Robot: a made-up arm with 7 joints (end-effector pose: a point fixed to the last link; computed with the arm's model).
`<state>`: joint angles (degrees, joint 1 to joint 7).
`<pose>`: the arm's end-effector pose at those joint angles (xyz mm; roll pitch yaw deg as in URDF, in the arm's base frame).
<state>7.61 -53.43 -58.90 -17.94 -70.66 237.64 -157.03</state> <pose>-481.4 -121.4 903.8 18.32 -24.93 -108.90</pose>
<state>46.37 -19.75 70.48 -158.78 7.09 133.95 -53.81</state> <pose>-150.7 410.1 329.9 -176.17 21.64 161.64</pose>
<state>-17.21 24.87 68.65 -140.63 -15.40 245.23 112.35</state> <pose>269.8 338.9 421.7 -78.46 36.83 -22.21</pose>
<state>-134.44 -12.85 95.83 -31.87 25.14 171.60 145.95</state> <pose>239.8 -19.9 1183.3 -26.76 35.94 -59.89</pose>
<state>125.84 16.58 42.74 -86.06 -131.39 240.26 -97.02</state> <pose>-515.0 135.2 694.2 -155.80 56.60 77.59</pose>
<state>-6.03 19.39 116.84 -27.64 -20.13 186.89 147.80</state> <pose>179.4 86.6 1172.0 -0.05 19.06 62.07</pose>
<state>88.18 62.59 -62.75 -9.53 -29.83 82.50 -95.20</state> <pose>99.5 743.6 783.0 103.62 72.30 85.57</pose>
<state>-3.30 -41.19 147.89 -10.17 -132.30 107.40 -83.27</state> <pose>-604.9 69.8 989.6 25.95 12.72 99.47</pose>
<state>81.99 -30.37 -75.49 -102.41 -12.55 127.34 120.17</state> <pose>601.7 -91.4 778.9 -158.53 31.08 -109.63</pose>
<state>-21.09 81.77 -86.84 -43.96 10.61 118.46 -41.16</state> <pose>569.8 -598.6 528.9 106.32 27.72 -26.68</pose>
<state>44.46 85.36 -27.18 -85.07 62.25 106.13 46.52</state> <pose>543.8 114.6 -67.5 141.10 25.80 -76.31</pose>
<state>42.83 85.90 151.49 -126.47 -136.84 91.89 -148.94</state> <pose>-197.6 191.9 943.7 -68.29 71.38 29.20</pose>
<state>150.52 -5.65 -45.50 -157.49 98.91 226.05 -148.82</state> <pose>-31.3 325.8 383.8 137.91 14.24 137.96</pose>
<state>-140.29 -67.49 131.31 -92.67 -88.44 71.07 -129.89</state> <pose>672.9 -78.4 200.1 -31.63 2.75 -179.61</pose>
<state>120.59 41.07 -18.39 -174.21 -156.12 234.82 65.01</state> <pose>4.3 64.7 231.2 -97.48 -0.57 178.34</pose>
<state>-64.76 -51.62 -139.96 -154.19 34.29 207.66 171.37</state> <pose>-286.7 63.7 138.8 164.22 -1.60 -61.51</pose>
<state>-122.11 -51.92 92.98 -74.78 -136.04 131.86 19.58</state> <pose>700.1 42.4 664.9 3.67 35.45 -1.16</pose>
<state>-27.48 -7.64 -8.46 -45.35 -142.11 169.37 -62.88</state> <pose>274.6 -151.6 1110.3 -6.88 29.57 -64.57</pose>
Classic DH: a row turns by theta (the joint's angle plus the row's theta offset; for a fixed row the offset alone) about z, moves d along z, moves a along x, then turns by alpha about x. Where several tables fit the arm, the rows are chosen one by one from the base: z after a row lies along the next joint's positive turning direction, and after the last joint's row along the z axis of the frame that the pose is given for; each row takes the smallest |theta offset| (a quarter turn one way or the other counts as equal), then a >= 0, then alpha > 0; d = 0 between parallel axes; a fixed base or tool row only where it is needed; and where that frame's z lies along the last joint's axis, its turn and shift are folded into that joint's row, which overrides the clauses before.
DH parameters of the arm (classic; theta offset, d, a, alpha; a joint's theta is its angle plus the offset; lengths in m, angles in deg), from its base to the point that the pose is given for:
joint 1: 0 0.433 0 -90
joint 2: 0 0 0 90
joint 3: 0 0.269 0.081 90
joint 4: 0 0 -0.1 -90
joint 5: 0 0.463 0 90
joint 6: 0 0 0.085 90
joint 7: 0 0 0 0

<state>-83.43 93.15 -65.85 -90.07 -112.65 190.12 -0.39</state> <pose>-411.7 -369.5 128.0 -143.30 47.07 45.29</pose>
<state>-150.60 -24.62 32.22 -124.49 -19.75 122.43 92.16</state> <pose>-202.7 -498.0 718.3 -161.63 -31.33 152.05</pose>
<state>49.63 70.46 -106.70 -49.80 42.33 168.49 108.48</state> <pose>633.9 262.8 811.5 -72.56 -20.32 -108.51</pose>
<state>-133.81 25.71 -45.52 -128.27 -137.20 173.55 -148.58</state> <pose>-451.1 -38.1 276.3 -147.61 -30.81 105.22</pose>
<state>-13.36 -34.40 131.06 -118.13 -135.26 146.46 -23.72</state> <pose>-273.2 460.7 265.8 -124.48 67.74 -32.17</pose>
